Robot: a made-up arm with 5 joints.
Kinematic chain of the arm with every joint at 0, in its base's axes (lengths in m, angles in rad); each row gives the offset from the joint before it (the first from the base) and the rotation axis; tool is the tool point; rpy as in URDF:
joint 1: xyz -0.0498 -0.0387 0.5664 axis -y
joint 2: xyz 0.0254 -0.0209 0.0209 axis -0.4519 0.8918 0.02
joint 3: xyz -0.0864 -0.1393 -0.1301 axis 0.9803 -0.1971 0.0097
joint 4: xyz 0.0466 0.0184 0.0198 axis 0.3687 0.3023 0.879
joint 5: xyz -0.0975 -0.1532 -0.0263 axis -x
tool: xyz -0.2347 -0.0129 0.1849 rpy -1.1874 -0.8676 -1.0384
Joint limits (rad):
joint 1: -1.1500..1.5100
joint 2: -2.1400..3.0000
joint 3: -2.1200..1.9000
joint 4: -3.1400..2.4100
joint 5: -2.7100..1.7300
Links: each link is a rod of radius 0.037 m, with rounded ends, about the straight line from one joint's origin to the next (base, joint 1, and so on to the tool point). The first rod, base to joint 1, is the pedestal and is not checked.
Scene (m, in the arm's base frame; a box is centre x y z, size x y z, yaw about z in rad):
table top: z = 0
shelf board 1: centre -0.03 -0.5 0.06 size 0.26 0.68 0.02 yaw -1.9
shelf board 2: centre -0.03 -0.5 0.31 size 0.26 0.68 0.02 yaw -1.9
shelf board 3: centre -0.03 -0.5 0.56 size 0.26 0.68 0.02 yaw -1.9
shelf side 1: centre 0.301 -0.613 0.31 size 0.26 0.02 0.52 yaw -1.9
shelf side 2: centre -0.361 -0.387 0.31 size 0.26 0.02 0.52 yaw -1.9
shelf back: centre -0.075 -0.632 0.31 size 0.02 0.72 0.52 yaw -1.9
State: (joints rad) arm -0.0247 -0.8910 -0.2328 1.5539 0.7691
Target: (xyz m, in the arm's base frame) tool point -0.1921 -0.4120 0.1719
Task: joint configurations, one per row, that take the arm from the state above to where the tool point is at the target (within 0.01 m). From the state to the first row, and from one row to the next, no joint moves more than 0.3 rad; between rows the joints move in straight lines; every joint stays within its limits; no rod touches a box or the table.
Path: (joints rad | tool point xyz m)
1: 0.2170 -1.1275 -0.4190 1.5098 0.8393 | 0.0217 -0.4428 0.4571
2: 0.4586 -1.3641 -0.6052 1.4657 0.9096 | 0.0275 -0.3997 0.4488
3: 0.7003 -1.6006 -0.7914 1.4217 0.9798 | 0.0530 -0.3447 0.4405
4: 0.9419 -1.8372 -0.9777 1.3776 1.0501 | 0.0931 -0.2795 0.4495
5: 0.6439 -1.7285 -0.6965 1.1526 0.9886 | 0.1051 -0.2785 0.3718
6: 0.3459 -1.6197 -0.4154 0.9277 0.9271 | 0.0768 -0.2677 0.2842
7: 0.0479 -1.5110 -0.1343 0.7028 0.8656 | -0.0008 -0.2453 0.2080
8: -0.2501 -1.4023 0.1469 0.4778 0.8041 | -0.1242 -0.2132 0.1719
9: -0.5239 -1.1642 0.4170 0.7223 0.5456 | -0.1766 -0.3518 0.1866
10: -0.7978 -0.9262 0.6871 0.9667 0.2870 | -0.1921 -0.4120 0.1719

